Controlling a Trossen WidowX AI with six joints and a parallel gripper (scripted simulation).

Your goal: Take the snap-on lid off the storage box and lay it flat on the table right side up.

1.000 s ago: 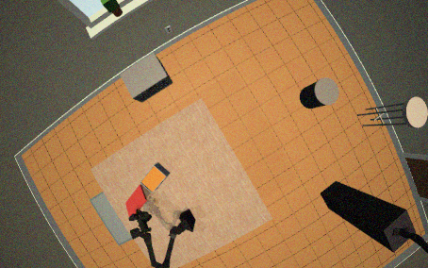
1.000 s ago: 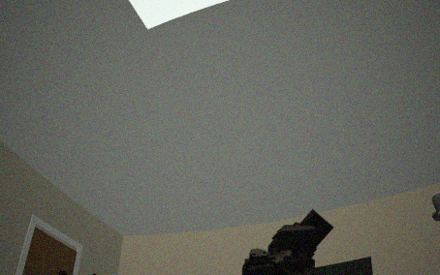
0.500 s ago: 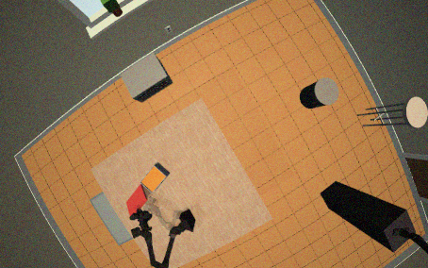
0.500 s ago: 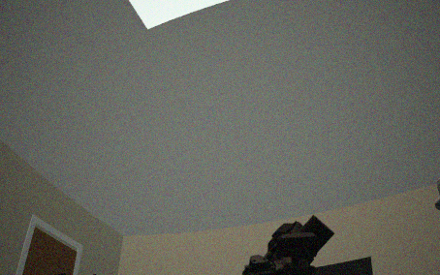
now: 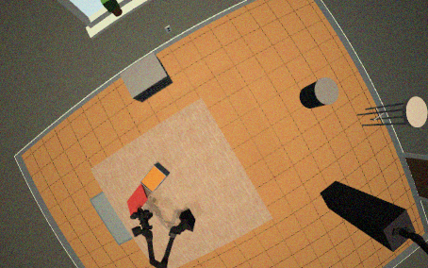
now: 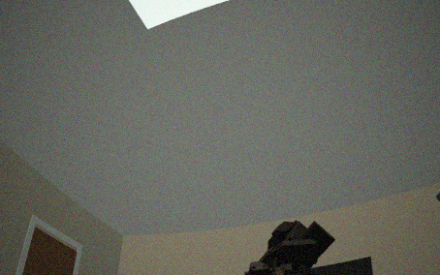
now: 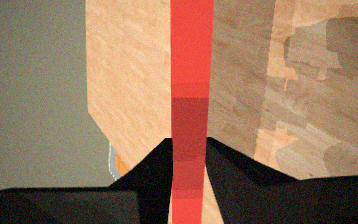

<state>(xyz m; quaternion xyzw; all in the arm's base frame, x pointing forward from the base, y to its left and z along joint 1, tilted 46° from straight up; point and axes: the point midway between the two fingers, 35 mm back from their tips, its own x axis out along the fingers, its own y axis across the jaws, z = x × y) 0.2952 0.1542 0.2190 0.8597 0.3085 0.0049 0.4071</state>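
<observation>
Right now my gripper tip is 6 cm short of the red lid, 2 cm to the right of it and 5 cm above it. Also, from my gripper tip: blue box: 14 cm ahead, 25 cm to the right, 8 cm below.
</observation>
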